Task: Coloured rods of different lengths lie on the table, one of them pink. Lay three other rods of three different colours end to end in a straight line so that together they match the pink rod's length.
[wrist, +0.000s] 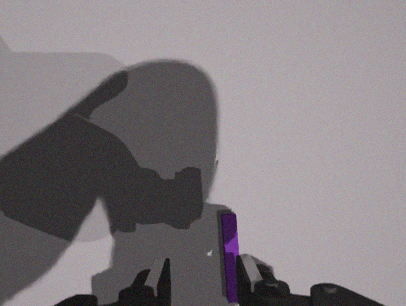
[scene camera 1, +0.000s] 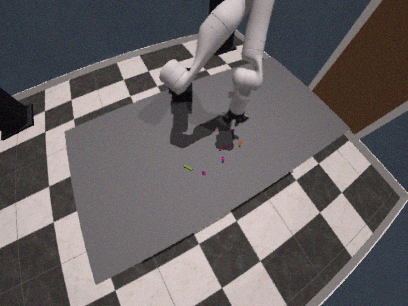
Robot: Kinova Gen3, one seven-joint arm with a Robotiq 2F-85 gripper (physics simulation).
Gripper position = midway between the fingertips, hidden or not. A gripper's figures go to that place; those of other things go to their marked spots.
Labels:
My gripper (wrist: 203,277) is 0.18 m from the lens. A purple rod (wrist: 229,223): 0.25 m from the lens.

